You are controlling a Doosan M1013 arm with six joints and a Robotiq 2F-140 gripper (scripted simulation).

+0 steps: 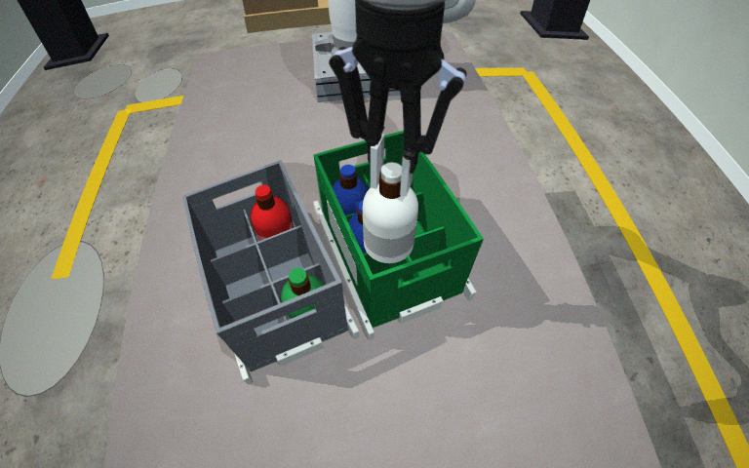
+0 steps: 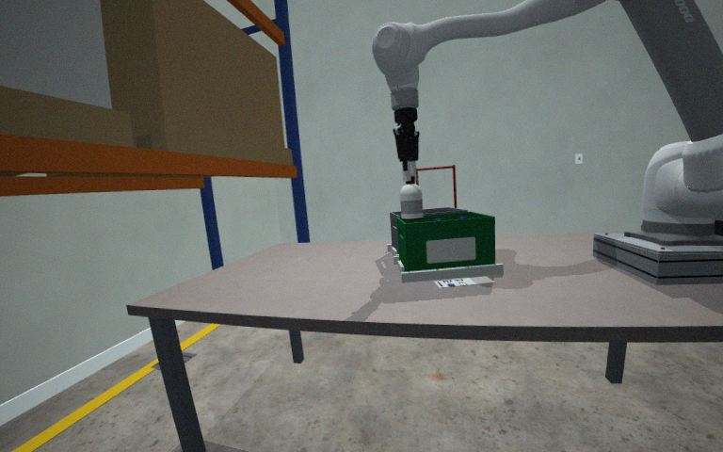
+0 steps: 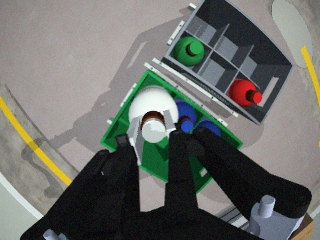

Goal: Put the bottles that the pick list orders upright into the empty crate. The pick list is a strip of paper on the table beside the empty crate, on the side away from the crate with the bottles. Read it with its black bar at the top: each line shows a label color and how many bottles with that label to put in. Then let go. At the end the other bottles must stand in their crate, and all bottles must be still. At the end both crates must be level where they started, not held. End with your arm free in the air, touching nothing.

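The white-label bottle lies 8 cm below my hand. The rest, counted from my hand: green crate (25 cm below, 10 cm behind, 2 cm to the left); grey crate (25 cm below, 20 cm to the right, 4 cm behind); green bottle (25 cm below, 14 cm to the right, 3 cm ahead).
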